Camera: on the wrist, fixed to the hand. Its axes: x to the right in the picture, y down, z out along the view.
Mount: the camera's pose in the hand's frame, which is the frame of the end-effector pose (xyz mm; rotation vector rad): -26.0 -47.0 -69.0 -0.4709 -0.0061 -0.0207
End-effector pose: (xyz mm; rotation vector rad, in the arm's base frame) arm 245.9 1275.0 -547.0 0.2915 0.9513 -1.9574
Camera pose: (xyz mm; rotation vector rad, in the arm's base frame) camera 210.8 1354.6 -555.8 0.0057 1.3763 -1.6877
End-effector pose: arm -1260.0 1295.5 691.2 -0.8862 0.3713 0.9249
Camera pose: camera -1230.9 1213.1 689.2 -1.3133 0.1368 1.0140
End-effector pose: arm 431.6 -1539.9 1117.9 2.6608 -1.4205 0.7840
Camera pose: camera 427.7 -1475.1 1176.4 2.3119 -1.3692 0.3764
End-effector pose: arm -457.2 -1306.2 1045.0 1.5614 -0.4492 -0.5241
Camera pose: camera -439.8 -1232.3 1001.6 1.1129 -0.2873 -0.6014
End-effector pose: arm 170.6 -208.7 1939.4 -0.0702 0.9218 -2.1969
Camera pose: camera 139.0 -128.7 1923.9 -0.3094 1.4216 -1.9532
